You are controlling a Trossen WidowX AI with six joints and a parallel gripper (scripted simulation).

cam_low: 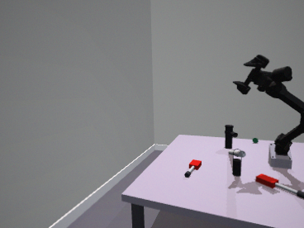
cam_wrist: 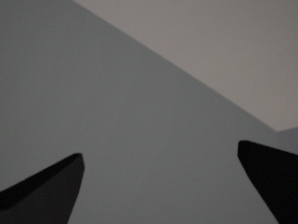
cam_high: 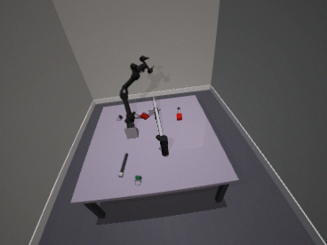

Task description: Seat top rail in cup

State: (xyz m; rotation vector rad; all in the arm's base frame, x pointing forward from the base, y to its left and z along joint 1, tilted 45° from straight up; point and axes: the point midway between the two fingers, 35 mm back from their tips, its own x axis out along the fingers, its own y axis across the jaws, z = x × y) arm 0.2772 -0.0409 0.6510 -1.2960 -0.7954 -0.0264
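The dark rail-end cup is 690 mm to the right of my gripper tip, 450 mm below it and 20 mm behind it. The rest, counted from my gripper tip: short dark post (490 mm below, 220 mm to the right, 20 mm behind); green-ringed part (1000 mm to the right, 580 mm below, 230 mm behind).
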